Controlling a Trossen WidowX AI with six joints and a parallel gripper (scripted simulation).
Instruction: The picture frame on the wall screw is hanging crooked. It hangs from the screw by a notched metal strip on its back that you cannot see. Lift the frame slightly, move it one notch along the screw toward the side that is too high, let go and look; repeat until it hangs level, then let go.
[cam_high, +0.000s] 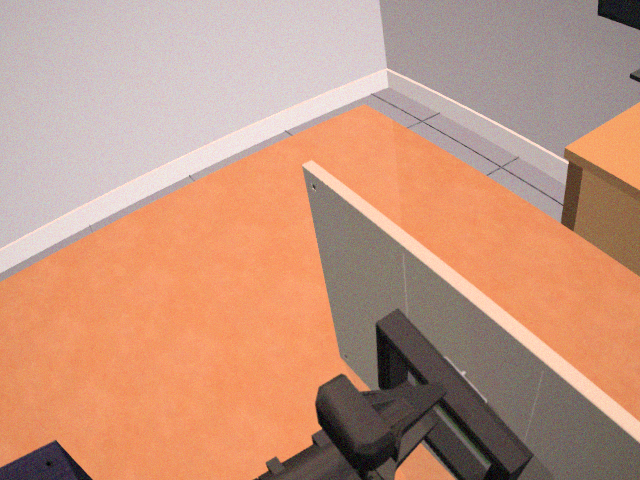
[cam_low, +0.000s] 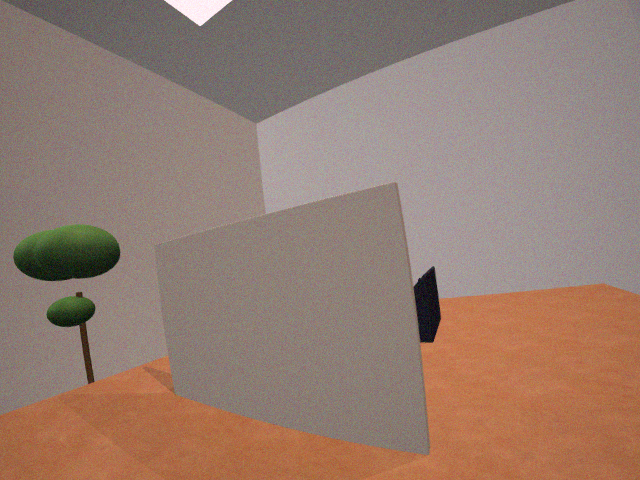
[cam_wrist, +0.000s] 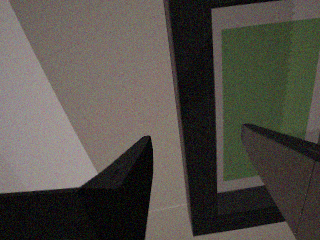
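Now: the picture frame 30 mm ahead of my gripper tip, 10 mm to the left of it and 60 mm below it. From my gripper tip the other things lie so: wall panel: 40 mm ahead, 10 mm to the left, 60 mm below.
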